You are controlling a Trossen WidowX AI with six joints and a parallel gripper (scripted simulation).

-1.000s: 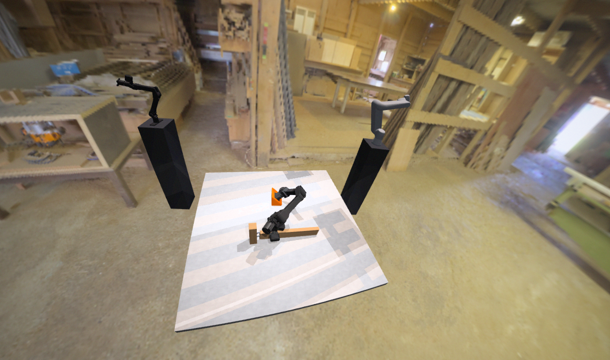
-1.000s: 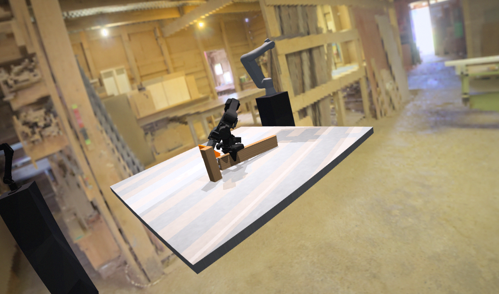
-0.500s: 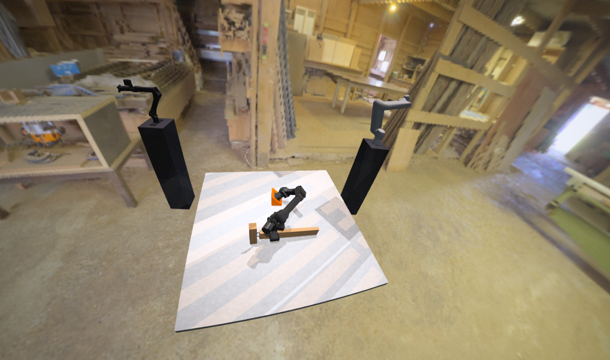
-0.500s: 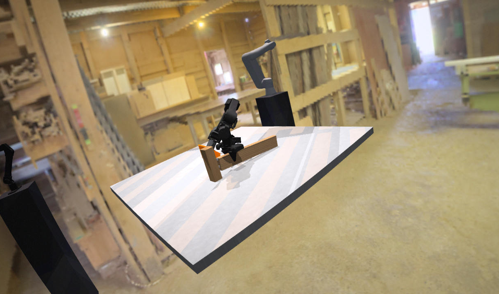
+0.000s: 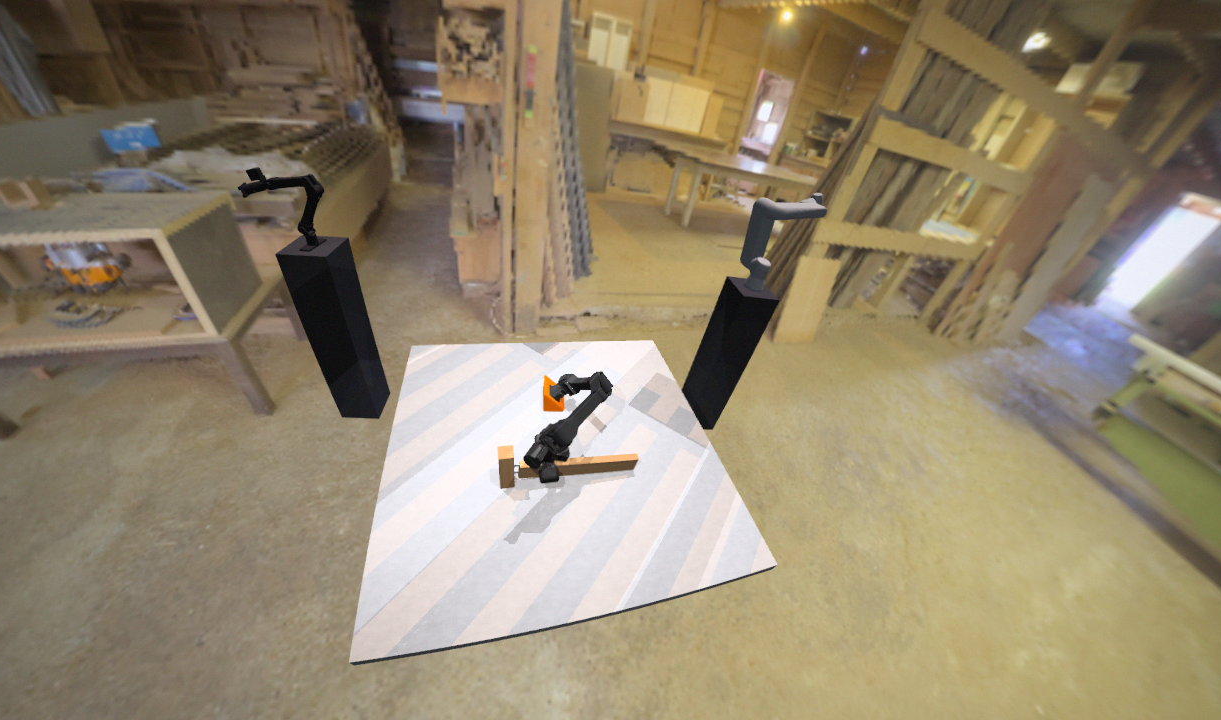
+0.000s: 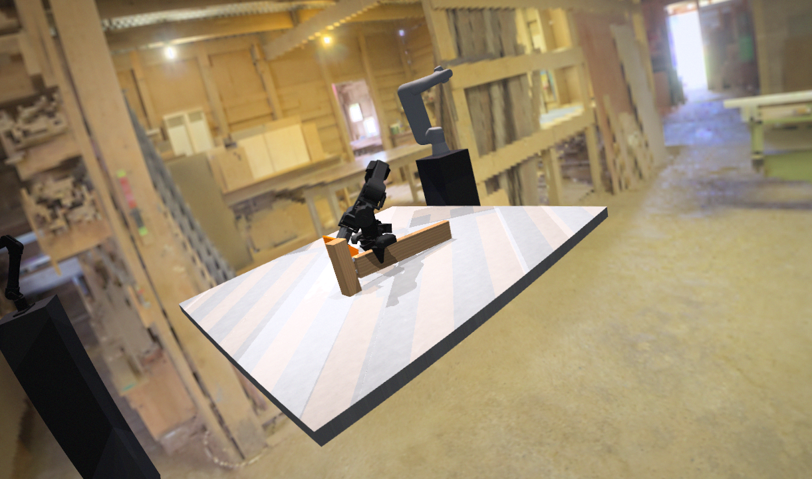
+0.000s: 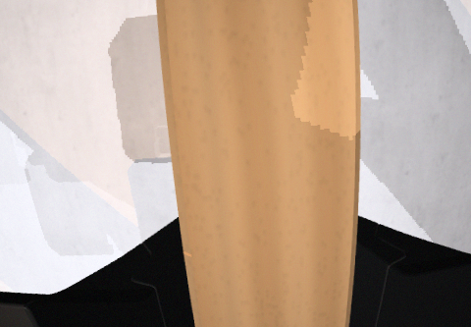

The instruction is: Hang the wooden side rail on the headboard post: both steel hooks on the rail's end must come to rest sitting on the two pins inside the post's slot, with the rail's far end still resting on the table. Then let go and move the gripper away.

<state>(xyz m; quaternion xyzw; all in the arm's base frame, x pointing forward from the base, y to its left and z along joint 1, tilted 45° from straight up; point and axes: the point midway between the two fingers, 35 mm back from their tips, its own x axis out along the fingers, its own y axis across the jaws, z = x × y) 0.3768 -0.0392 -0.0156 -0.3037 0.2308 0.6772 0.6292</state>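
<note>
Right now my gripper tip is 130 mm to the left of the headboard post, 40 mm below it and 20 mm short of it.
</note>
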